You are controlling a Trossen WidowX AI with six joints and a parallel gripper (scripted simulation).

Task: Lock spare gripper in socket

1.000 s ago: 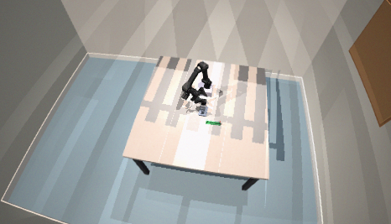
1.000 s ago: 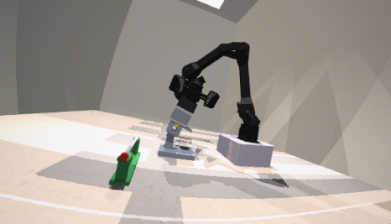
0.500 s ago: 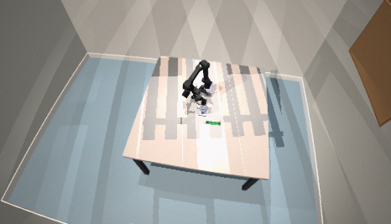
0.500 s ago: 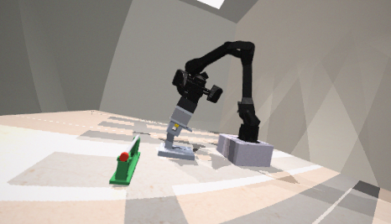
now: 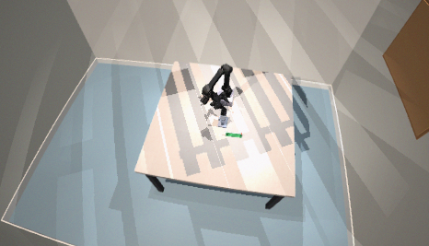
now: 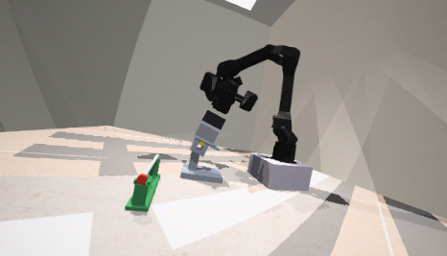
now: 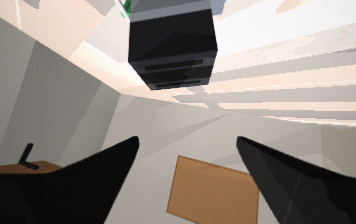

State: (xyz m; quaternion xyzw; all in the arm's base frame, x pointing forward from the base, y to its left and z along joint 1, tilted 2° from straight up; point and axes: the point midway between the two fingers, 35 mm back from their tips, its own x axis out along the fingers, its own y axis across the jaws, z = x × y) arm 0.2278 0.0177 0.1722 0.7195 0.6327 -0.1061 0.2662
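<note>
Now: the green rack 200 mm below my gripper tip, 130 mm ahead of it and 90 mm to the left of it. Also, from my gripper tip: spare gripper: 100 mm below, 30 mm to the right, 30 mm ahead; then mount: 170 mm below, 30 mm ahead, 20 mm to the right.
</note>
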